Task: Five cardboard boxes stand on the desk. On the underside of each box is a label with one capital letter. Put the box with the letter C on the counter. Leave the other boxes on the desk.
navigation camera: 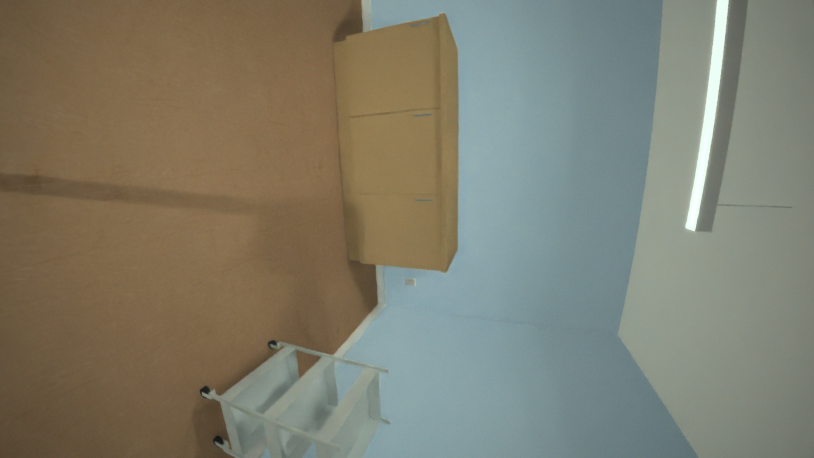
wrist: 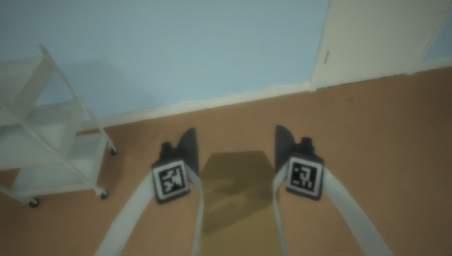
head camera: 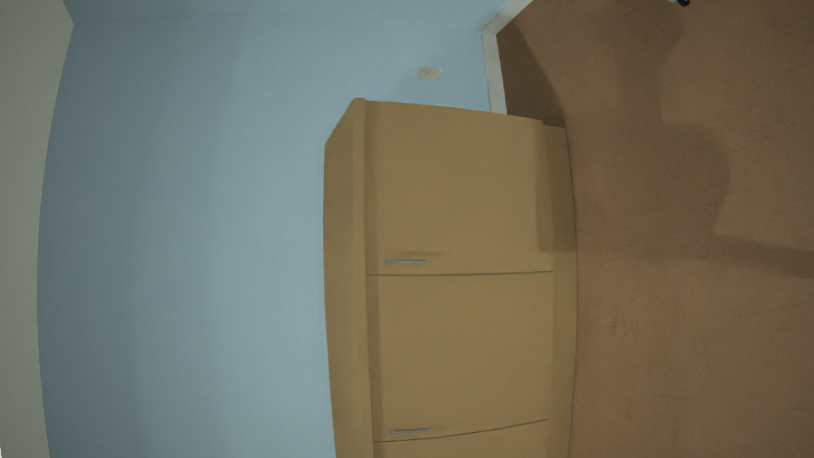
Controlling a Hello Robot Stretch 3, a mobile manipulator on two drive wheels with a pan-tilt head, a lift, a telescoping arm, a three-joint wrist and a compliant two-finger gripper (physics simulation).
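Frame: origin at the robot's base, x left, y up, z ahead, level; millimetres.
Seen in the pictures: gripper, fingertip midpoint: (wrist: 235,145).
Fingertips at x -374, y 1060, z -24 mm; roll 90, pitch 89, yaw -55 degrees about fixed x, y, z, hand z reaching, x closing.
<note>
A point is followed by its place in that frame.
My gripper (wrist: 235,145) @[x -374, y 1060, z -24 mm] is shut on a brown cardboard box (wrist: 237,205) @[x -320, y 1073, z -23 mm], held between the two fingers in the wrist view, above the floor. The box's underside and its letter do not show. The tan counter (head camera: 458,187) @[x -130, y 539, z 1982 mm] (navigation camera: 398,153) @[x 462, y 545, z 1887 mm], with several doors and thin grey handles, stands against the blue wall in the head and navigation views, which are turned sideways. It does not show in the wrist view, and the gripper does not show in the head and navigation views. The desk and the other boxes do not show.
A white wheeled cart (navigation camera: 298,387) @[x -789, y 429, z 926 mm] (wrist: 20,75) @[x -1104, y 662, z 928 mm] stands near the room corner, at the left in the wrist view. A pale door (wrist: 380,40) @[x -1670, y 354, z -1023 mm] is at the right there. Brown floor (head camera: 654,319) @[x 299, y 0, z 1426 mm] (navigation camera: 170,125) @[x 378, y 0, z 678 mm] lies before the counter. A wall outlet (head camera: 429,73) @[x -741, y 403, z 2702 mm] (navigation camera: 410,281) @[x -734, y 403, z 2699 mm] is beside it.
</note>
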